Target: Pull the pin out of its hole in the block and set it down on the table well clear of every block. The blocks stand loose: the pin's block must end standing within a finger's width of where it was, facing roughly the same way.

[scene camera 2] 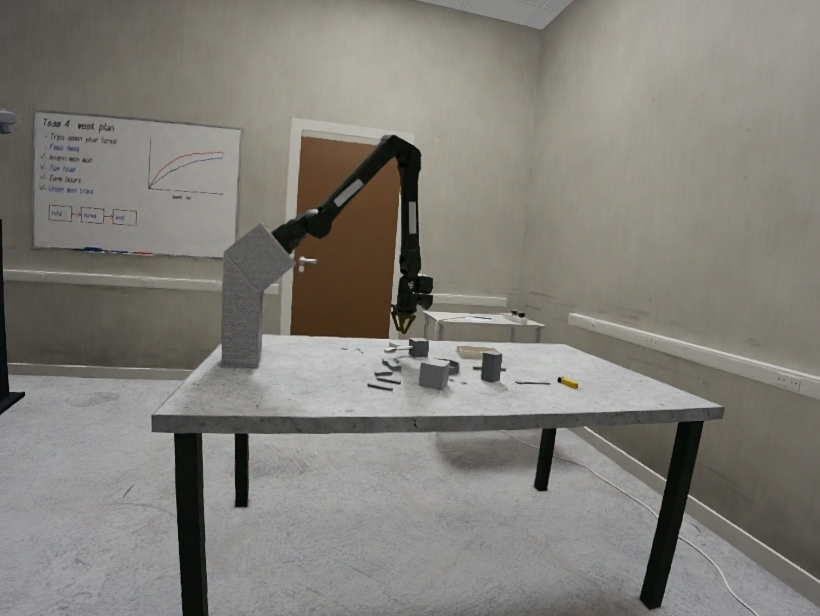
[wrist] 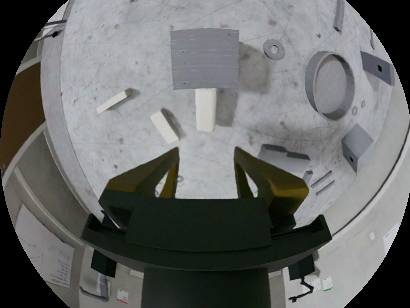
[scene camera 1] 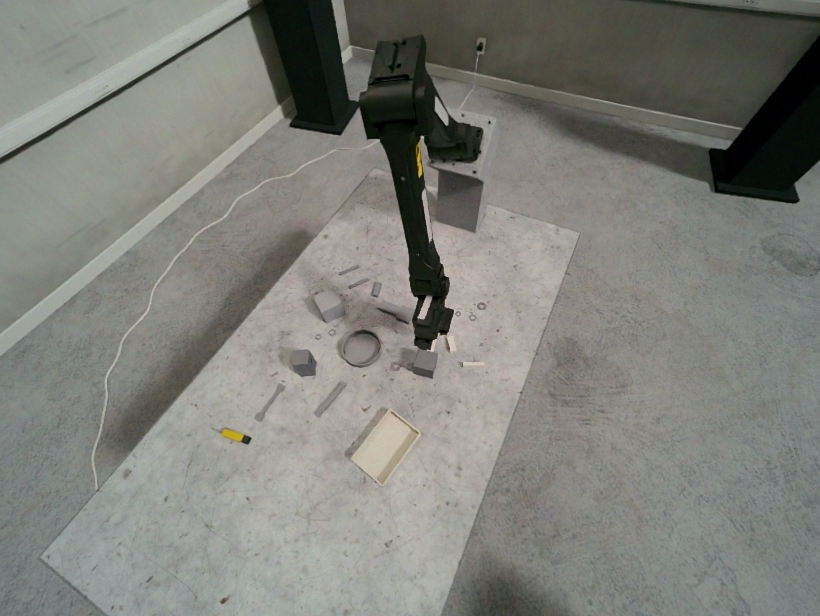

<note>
In view: the gripper (wrist: 206, 152), a cream tray (scene camera 1: 382, 452) and a grey block (wrist: 205, 57).
The wrist view misses the cream tray: it is out of frame.
</note>
